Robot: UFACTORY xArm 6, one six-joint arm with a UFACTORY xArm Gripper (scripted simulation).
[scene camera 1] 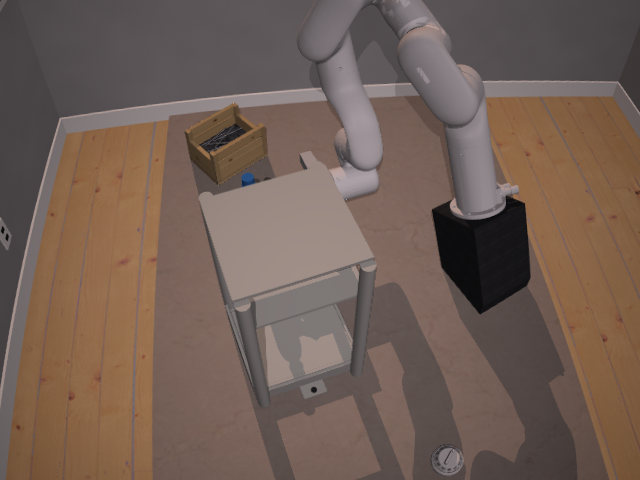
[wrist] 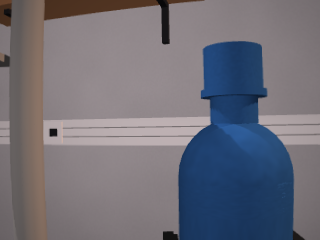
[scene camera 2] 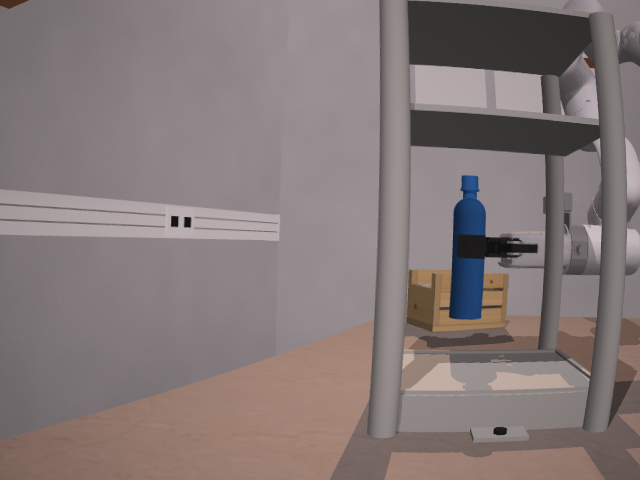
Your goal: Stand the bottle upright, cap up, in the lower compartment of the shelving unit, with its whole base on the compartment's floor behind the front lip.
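Observation:
What the pictures show is the gripper, along with a blue bottle and a wooden crate.

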